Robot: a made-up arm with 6 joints. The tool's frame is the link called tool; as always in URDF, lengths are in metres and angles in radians. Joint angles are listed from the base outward. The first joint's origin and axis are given. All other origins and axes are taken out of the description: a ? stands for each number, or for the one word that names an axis. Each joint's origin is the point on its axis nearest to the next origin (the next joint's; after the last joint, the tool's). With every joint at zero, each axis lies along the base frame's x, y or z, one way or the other. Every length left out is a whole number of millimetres.
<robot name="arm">
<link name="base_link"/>
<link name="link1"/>
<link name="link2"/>
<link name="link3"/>
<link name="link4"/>
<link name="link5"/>
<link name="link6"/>
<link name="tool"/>
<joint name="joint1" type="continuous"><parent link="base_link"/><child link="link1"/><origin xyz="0.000 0.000 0.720"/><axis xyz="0 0 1"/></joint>
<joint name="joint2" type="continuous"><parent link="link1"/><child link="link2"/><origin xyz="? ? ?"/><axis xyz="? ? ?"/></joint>
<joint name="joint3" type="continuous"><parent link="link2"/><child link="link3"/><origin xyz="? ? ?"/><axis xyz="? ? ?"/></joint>
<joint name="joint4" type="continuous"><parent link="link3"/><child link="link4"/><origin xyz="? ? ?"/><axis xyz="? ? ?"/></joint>
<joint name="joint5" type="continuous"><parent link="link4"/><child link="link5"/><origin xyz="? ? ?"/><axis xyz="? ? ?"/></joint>
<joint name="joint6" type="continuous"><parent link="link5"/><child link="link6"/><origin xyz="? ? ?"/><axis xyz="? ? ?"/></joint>
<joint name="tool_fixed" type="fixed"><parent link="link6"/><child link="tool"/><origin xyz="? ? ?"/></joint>
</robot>
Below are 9 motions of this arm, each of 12 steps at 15 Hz.
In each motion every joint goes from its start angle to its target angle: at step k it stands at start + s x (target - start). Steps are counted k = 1, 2, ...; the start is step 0. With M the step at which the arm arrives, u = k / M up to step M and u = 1 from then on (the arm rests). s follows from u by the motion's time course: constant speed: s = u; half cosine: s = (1 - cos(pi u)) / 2; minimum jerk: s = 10 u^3 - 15 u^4 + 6 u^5.
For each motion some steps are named. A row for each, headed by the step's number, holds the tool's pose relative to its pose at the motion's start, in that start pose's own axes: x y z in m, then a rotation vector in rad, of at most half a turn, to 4 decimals.
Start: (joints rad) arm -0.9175 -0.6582 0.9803 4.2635 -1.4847 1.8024
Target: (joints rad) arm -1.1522 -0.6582 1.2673 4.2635 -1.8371 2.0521
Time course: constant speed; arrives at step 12
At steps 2, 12:
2: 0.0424 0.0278 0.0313 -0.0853 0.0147 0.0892
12: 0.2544 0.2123 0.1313 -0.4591 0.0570 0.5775

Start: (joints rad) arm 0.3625 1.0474 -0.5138 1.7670 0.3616 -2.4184
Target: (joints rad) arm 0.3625 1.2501 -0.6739 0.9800 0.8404 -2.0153
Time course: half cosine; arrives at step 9
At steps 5, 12:
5: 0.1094 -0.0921 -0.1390 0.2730 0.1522 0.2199
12: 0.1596 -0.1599 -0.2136 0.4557 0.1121 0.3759

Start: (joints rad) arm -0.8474 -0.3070 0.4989 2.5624 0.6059 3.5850
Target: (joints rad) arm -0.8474 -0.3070 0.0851 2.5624 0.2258 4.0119
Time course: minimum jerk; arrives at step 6
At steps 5, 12:
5: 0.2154 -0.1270 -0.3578 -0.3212 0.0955 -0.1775
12: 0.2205 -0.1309 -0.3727 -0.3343 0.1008 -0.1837

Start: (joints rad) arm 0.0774 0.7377 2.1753 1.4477 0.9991 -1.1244
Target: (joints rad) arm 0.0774 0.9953 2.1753 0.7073 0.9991 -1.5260
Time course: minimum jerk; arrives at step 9
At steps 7, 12:
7: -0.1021 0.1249 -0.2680 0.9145 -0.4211 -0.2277
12: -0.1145 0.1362 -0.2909 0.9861 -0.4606 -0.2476

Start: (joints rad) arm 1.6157 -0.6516 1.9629 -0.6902 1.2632 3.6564
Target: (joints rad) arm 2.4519 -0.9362 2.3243 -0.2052 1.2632 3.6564
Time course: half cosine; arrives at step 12
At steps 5, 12:
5: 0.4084 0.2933 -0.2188 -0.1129 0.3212 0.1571
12: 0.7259 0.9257 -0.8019 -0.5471 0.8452 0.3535

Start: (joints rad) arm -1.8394 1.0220 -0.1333 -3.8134 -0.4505 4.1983
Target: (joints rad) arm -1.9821 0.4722 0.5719 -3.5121 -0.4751 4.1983
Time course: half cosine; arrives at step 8
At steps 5, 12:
5: -0.5751 -0.7239 0.7632 0.0636 -0.7515 -0.4820
12: -1.0721 -0.9917 0.8966 0.0637 -1.0491 -0.7600

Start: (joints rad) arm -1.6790 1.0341 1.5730 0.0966 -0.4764 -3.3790
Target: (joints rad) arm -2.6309 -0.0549 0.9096 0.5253 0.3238 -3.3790
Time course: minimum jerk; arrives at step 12
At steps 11, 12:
11: -1.2930 0.3354 -0.9084 -1.0213 1.0292 0.6968
12: -1.2989 0.3310 -0.9089 -1.0293 1.0317 0.6989

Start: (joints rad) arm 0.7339 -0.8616 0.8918 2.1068 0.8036 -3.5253
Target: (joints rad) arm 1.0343 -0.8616 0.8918 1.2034 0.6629 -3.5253
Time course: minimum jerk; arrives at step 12
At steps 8, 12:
8: -0.1575 0.0445 0.1696 0.7003 0.1032 0.6474
12: -0.2056 0.0361 0.2254 0.8951 0.1316 0.8093

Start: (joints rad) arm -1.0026 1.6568 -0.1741 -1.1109 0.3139 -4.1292
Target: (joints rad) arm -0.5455 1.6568 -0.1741 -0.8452 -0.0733 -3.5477
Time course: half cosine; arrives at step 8
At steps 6, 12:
6: -0.0893 0.2536 0.2662 -1.1003 -0.2047 0.1374
12: -0.1029 0.3075 0.2959 -1.2897 -0.2319 0.1682

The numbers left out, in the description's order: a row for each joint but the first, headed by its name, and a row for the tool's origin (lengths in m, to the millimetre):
joint2: xyz 0.150 0.000 0.000, axis 0 1 0
joint3: xyz 0.000 0.000 0.720, axis 0 -1 0
joint4: xyz 1.020 0.000 0.270, axis -1 0 0
joint5: xyz 0.000 0.000 0.000, axis 0 -1 0
joint6: xyz 0.200 0.000 0.000, axis -1 0 0
tool: xyz 0.000 0.000 0.000

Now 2 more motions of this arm.
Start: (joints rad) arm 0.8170 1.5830 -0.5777 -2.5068 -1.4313 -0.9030
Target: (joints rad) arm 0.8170 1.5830 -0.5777 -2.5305 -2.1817 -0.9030
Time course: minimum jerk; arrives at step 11
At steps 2, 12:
2: -0.0001 -0.0052 -0.0043 0.0001 0.0217 -0.0258
12: -0.0538 -0.1047 -0.0875 -0.0057 0.4832 -0.5746

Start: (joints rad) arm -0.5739 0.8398 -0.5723 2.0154 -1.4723 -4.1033
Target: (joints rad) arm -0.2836 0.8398 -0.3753 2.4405 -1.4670 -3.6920
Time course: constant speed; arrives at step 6
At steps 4, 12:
4: -0.1949 0.2015 -0.2163 -0.1828 0.3322 0.3526
12: -0.3306 0.2990 -0.3005 -0.2618 0.4547 0.5654

